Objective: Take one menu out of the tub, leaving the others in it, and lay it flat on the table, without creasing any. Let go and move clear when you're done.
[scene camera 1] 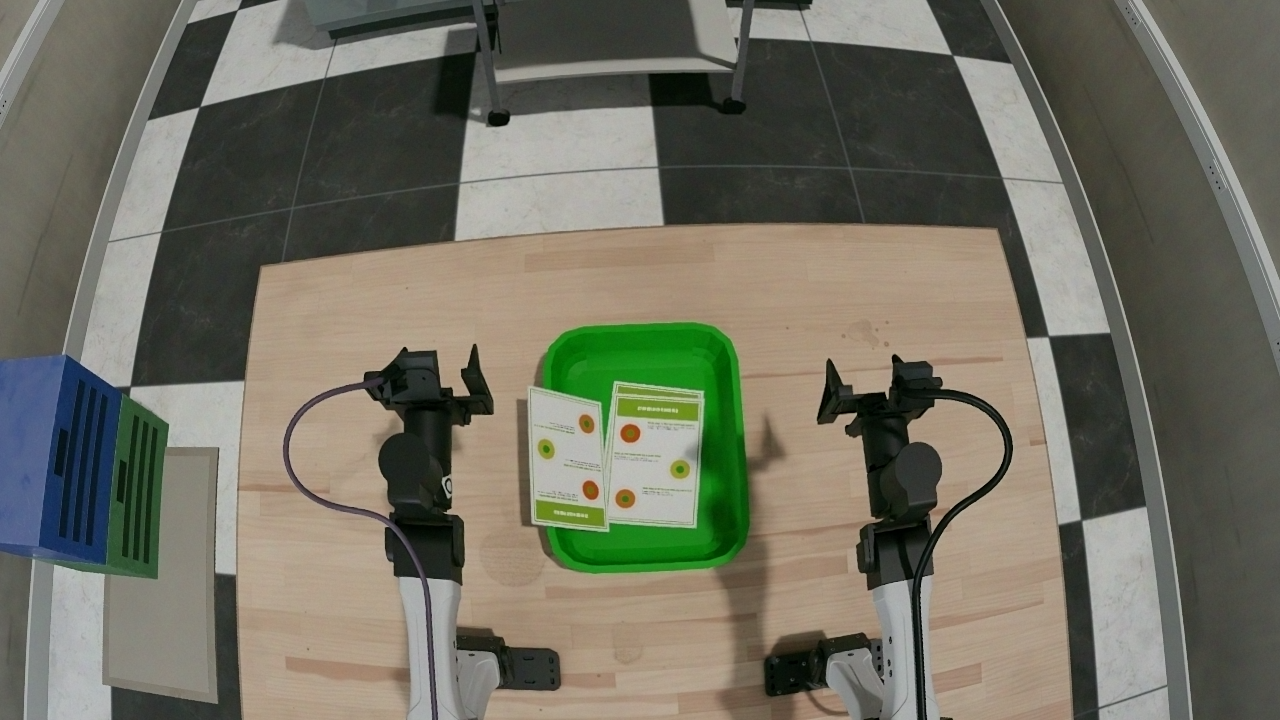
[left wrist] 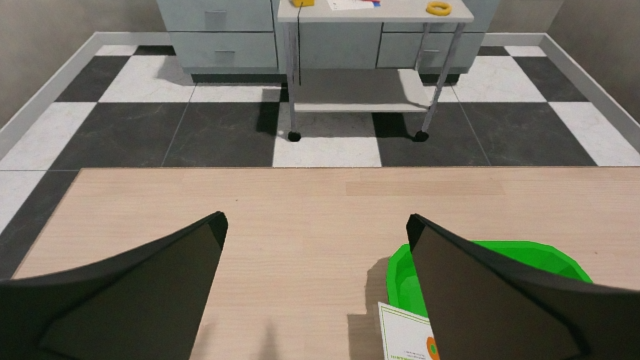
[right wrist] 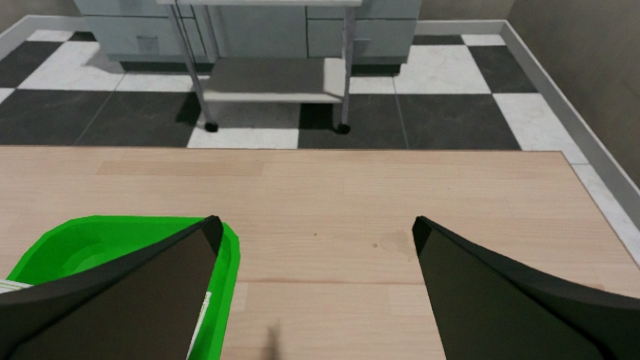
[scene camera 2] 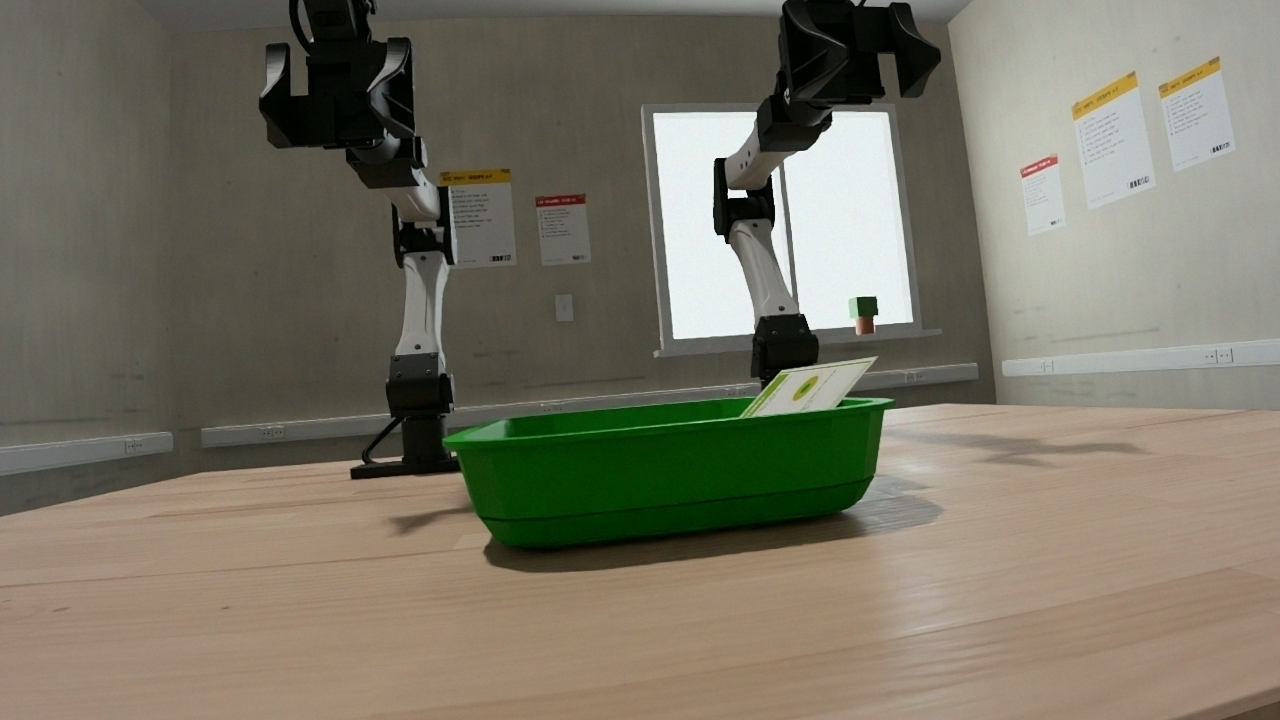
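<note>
A green tub (scene camera 1: pixel 640 353) (scene camera 2: pixel 671 483) (left wrist: pixel 520 247) (right wrist: pixel 231 260) stands mid-table. One menu (scene camera 1: pixel 568 458) (scene camera 2: pixel 810 388) (left wrist: pixel 404 331) is tilted, sticking up over the tub's left rim in scene camera 1. A second menu (scene camera 1: pixel 656 461) lies in the tub beside it, with a further menu's edge (scene camera 1: pixel 660 390) showing beneath its top. The menus look uncreased. My left gripper (scene camera 1: pixel 439 351) (scene camera 2: pixel 868 80) (left wrist: pixel 317 217) is open and empty, above the table left of the tub in scene camera 1. My right gripper (scene camera 1: pixel 863 360) (scene camera 2: pixel 338 94) (right wrist: pixel 317 220) is open and empty, to the tub's right there.
The wooden table (scene camera 1: pixel 402 295) (scene camera 2: pixel 626 626) (left wrist: pixel 300 200) (right wrist: pixel 325 190) bears the tub and both arms. Blue and green crates (scene camera 1: pixel 53 456) (scene camera 1: pixel 134 488) are beyond the table's left edge in scene camera 1. A wheeled cart (scene camera 1: pixel 617 67) (left wrist: pixel 360 107) (right wrist: pixel 272 97) stands beyond the far edge.
</note>
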